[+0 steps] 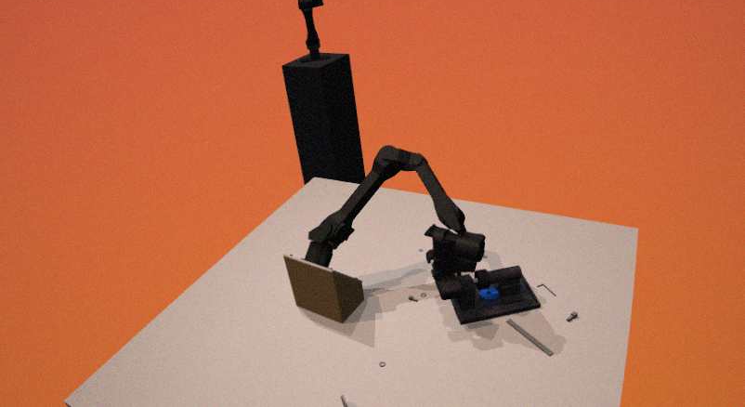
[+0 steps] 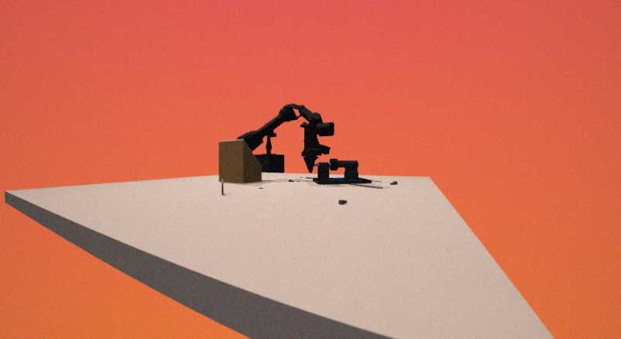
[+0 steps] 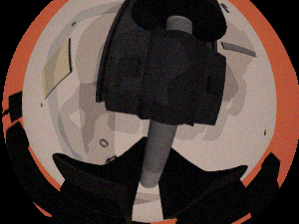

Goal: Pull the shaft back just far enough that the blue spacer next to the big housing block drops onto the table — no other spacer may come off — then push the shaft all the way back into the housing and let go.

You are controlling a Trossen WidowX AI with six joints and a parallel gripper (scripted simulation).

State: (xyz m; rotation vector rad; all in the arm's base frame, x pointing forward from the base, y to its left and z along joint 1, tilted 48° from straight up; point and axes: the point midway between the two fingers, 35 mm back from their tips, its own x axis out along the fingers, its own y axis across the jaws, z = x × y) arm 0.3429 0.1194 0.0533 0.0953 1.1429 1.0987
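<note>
Now: gripper tip 50 mm short of the grey shaft, 40 mm to the right of it and 40 mm below it. From my gripper tip the other things lie so: grey bar 250 mm ahead, 40 mm below, 10 mm to the right; then hex key 230 mm ahead, 190 mm to the left, 40 mm below; then blue spacer 90 mm to the left, 90 mm ahead, 30 mm below.
</note>
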